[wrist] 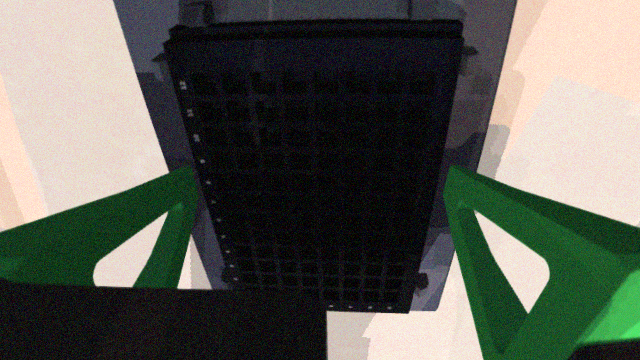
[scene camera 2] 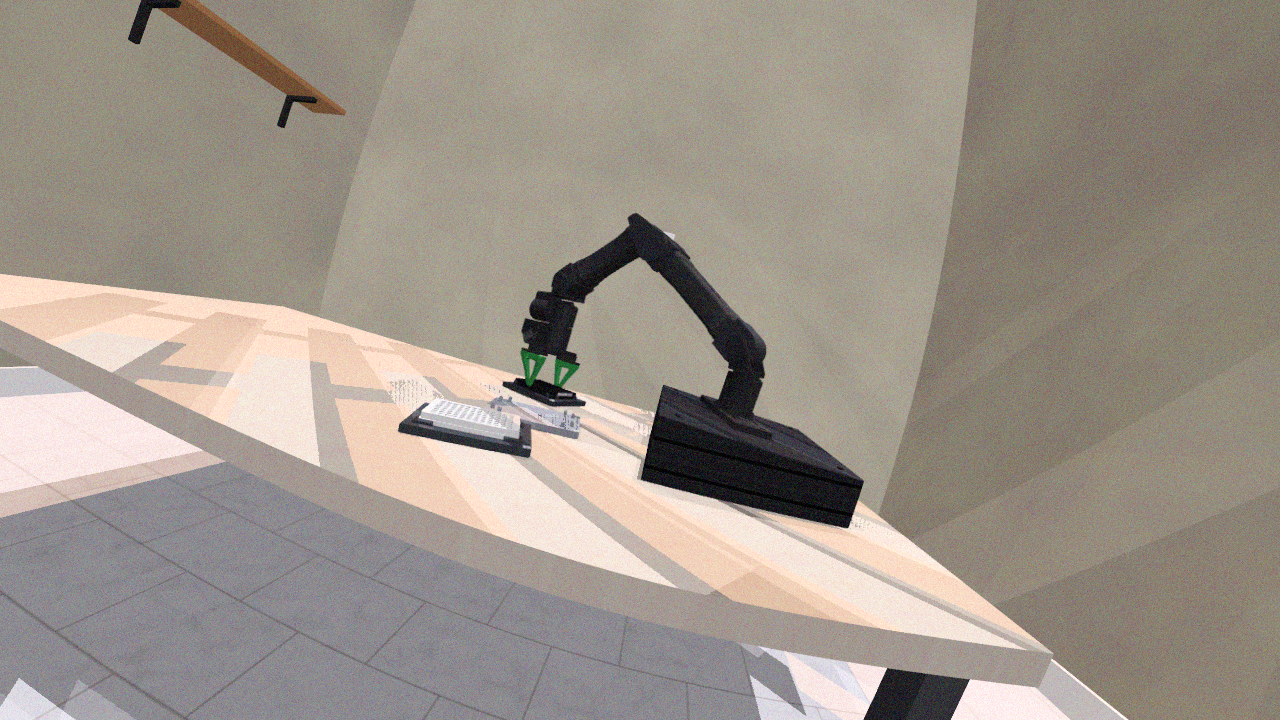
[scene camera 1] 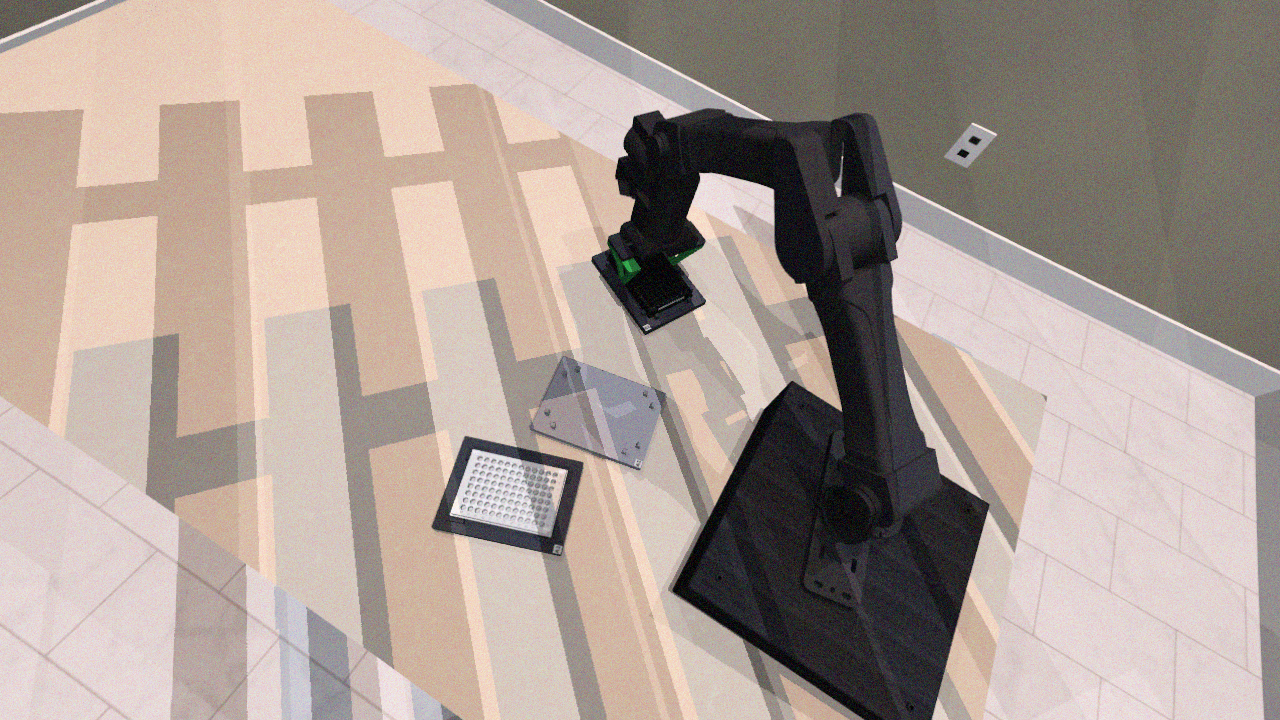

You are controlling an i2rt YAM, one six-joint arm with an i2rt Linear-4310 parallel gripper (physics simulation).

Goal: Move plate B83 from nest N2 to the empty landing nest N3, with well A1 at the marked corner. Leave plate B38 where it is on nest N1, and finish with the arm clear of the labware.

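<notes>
A black well plate [scene camera 1: 664, 288] [wrist: 320, 125] sits on a dark nest [scene camera 1: 657, 320] [wrist: 482, 90]. My gripper [scene camera 1: 655, 268] [scene camera 2: 545, 385] [wrist: 320, 180] is open, with its green fingers on either side of this plate's long sides; in the wrist view small gaps seem to show there. A white 96-well plate [scene camera 1: 510, 492] [scene camera 2: 465, 416] lies flat on another dark nest [scene camera 1: 501, 535] [scene camera 2: 474, 441]. The light grey nest [scene camera 1: 599, 429] [scene camera 2: 554, 422] between them is empty, with pins around its edge. Plate and nest codes are not readable; the black plate's A1 corner is hidden.
The arm's black base block [scene camera 1: 760, 555] [scene camera 2: 751, 474] stands beside the nests. A wooden wall shelf [scene camera 2: 259, 58] hangs high at the upper left. A wall socket [scene camera 1: 970, 145] is behind the arm.
</notes>
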